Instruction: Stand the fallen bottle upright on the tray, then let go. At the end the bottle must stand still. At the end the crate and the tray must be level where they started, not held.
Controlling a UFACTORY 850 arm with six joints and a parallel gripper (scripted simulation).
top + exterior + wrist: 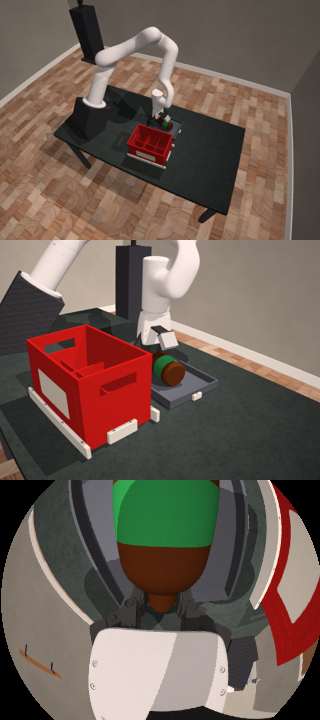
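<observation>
Right now my hand is 5 cm short of the brown bottle and 1 cm to the left of it. The rest, counted from my hand: grey shallow tray: 8 cm ahead, 1 cm to the right, 3 cm below; then red crate: 9 cm ahead, 28 cm to the right, 4 cm above.
</observation>
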